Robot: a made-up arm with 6 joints.
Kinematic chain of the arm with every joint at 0, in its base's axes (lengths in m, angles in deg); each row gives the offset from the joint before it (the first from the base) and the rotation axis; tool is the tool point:
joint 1: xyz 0 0 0.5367 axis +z
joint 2: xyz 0 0 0 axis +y
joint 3: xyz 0 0 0.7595 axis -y
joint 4: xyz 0 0 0 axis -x
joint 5: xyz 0.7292 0 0 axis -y
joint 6: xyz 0 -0.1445 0 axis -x
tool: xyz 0 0 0
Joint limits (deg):
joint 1: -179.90..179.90
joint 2: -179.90..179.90
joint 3: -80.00..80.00
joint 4: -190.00..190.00
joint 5: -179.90..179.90
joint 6: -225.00..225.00
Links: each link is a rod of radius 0.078 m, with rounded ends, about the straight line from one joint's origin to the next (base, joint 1, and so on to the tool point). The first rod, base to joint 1, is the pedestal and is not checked.
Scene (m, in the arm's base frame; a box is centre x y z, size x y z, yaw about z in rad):
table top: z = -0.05
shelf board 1: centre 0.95 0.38 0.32 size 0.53 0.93 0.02 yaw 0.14
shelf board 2: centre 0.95 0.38 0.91 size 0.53 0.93 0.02 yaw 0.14
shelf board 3: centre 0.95 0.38 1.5 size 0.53 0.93 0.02 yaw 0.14
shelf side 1: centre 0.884 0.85 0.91 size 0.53 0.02 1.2 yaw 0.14
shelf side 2: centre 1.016 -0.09 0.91 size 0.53 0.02 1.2 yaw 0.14
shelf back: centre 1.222 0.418 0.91 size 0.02 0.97 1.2 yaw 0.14
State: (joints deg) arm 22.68 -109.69 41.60 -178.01 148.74 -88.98
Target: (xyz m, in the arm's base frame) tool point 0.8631 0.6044 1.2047
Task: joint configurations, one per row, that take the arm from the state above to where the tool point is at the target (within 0.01 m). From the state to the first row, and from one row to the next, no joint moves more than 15 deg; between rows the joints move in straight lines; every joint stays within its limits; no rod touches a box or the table.
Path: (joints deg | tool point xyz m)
1: 25.58 -95.95 32.14 -180.01 148.59 -88.52 | -1.1495 -0.3901 1.0319
2: 28.48 -82.20 22.69 -182.01 148.44 -88.07 | -0.8993 -0.3236 1.3432
3: 31.38 -68.46 13.23 -184.00 148.29 -87.61 | -0.5967 -0.1951 1.5386
4: 34.28 -54.72 3.78 -186.00 148.14 -87.16 | -0.2891 -0.0231 1.6050
5: 37.18 -40.97 -5.68 -188.00 147.99 -86.70 | -0.0183 0.1657 1.5478
6: 40.08 -27.23 -15.14 -190.00 147.84 -86.24 | 0.1840 0.3408 1.3893
7: 36.85 -14.30 -5.41 -186.11 148.06 -86.93 | 0.3383 0.4331 1.4006
8: 33.62 -1.37 4.32 -182.21 148.29 -87.61 | 0.5087 0.5116 1.3738
9: 30.39 11.56 14.05 -178.32 148.51 -88.30 | 0.6868 0.5702 1.3082
10: 27.16 24.49 23.77 -174.42 148.74 -88.98 | 0.8631 0.6044 1.2047

